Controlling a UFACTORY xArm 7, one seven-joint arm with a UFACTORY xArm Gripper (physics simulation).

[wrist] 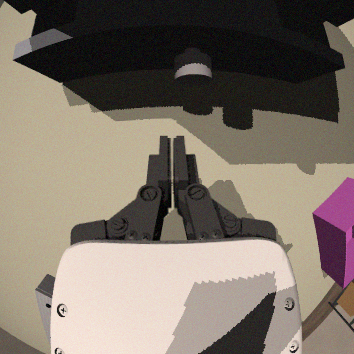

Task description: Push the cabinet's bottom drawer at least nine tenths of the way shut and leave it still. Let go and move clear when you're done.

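The black cabinet (175, 12) fills the top of the wrist view. A wide dark drawer front (125, 56) spans it, with a short round knob (193, 70) that is pale on its lit side. I take this for the bottom drawer. The dark interior makes it hard to tell how far the drawer stands out. My gripper (171, 151) is shut and empty. Its fingertips point at the cabinet and stand apart from the drawer front and the knob, a little below them in the view.
The cabinet's dark shadow falls on the beige table top (30, 165). A magenta block (332, 220) stands at the right. Part of a grey box (44, 298) shows at the lower left. An orange-brown thing (346, 304) with a dark wire frame lies at the lower right, beyond the table's edge.
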